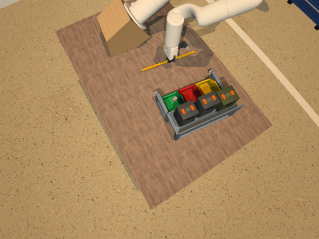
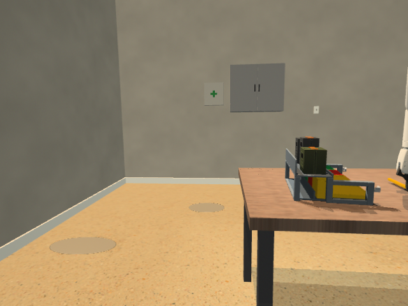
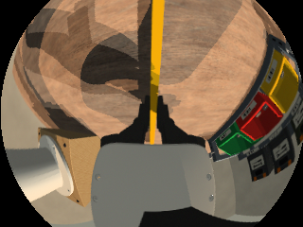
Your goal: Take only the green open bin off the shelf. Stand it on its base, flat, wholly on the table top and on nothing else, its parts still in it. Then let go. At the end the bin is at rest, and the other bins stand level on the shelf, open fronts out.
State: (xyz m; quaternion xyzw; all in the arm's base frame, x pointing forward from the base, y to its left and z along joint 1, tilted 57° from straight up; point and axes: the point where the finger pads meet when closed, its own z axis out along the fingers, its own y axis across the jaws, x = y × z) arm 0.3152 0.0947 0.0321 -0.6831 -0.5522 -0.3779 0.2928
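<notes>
The green open bin lies 300 mm ahead of my hand, 140 mm to the right of it and 10 mm above it. Round my hand: yellow bin 320 mm ahead, 80 mm to the left, 10 mm above; yellow rod 20 mm below; red bin 310 mm ahead, 30 mm to the right, 10 mm above.
</notes>
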